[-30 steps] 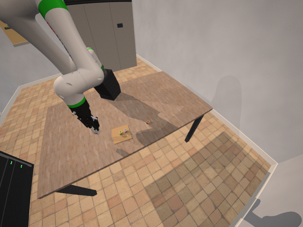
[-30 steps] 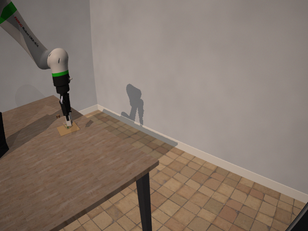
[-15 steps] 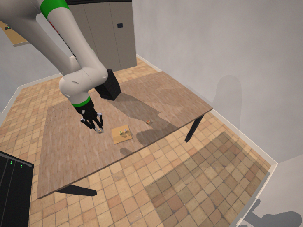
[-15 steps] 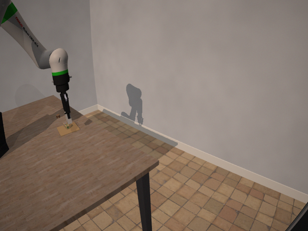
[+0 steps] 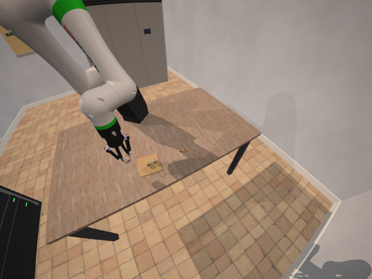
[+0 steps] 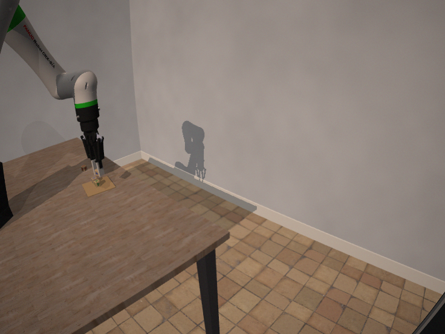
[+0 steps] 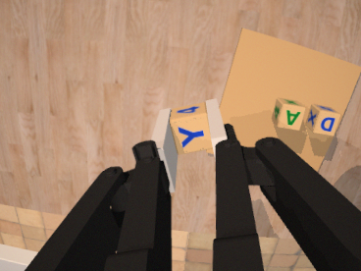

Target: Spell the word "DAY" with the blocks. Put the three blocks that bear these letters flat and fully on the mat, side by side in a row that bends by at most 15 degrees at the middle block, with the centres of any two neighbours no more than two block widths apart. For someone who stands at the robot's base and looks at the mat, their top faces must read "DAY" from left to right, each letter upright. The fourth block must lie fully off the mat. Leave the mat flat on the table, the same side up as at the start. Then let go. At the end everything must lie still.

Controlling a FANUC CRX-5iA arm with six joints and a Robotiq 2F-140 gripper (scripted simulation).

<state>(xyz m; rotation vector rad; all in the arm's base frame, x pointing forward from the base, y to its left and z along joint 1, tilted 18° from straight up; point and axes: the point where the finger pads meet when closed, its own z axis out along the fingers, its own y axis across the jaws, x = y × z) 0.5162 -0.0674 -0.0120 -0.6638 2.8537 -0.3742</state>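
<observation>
My hand is 100 mm to the right of the tan mat and 130 mm above it. Round my hand: Y block (20 mm below); O block (10 mm behind, 340 mm to the left, 120 mm below).
</observation>
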